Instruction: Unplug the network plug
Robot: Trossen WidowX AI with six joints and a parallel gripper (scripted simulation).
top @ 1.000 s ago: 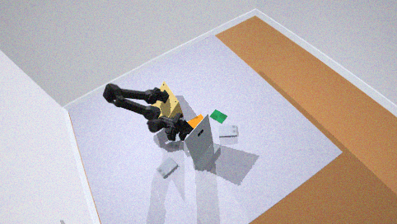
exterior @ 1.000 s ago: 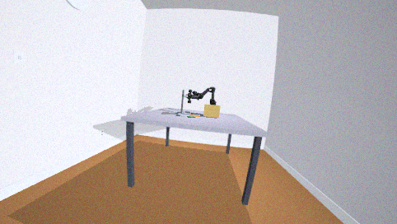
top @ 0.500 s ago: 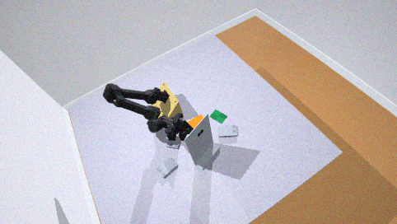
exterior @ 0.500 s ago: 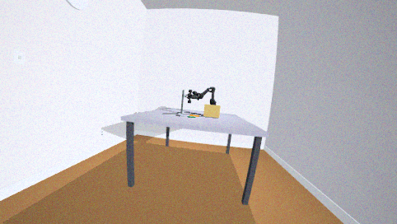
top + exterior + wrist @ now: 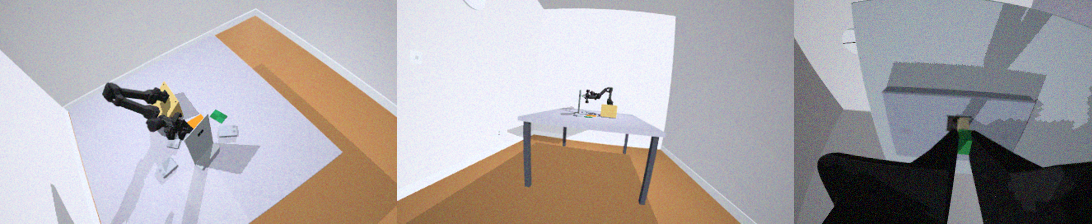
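Now: the orange square 24 cm below my gripper tip, 16 cm behind it and 8 cm to the left of it. From my gripper tip the other things lie so: green plug (right at my gripper tip); upright panel (9 cm below, 3 cm ahead, 1 cm to the left).
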